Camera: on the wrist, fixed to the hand. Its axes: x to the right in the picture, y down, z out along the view.
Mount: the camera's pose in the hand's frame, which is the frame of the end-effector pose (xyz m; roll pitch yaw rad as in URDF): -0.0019 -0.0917 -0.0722 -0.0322 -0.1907 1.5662
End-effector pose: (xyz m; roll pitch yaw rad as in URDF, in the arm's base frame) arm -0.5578 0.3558 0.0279 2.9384 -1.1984 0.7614
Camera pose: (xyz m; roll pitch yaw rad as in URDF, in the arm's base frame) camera -0.6655 0.3973 0.0451 -1.9762 -0.0087 -0.8194
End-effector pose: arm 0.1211 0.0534 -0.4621 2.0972 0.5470 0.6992
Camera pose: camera 0.0329 0.1210 -0.4978 2.3584 -0.6963 -0.3294
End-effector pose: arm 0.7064 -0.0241 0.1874 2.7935 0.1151 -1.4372
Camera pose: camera 0.8165 -0.0116 0.2240 2.9913 -0.1558 -2.9852
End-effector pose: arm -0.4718 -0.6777 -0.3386 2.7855 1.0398 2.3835
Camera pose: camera -0.5699 -0.7379 -0.3189 2.0626 -0.0796 0.9579
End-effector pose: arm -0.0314 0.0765 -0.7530 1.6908 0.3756 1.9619
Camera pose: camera -0.0956 0.0154 -0.8290 2.1920 -1.0845 1.2488
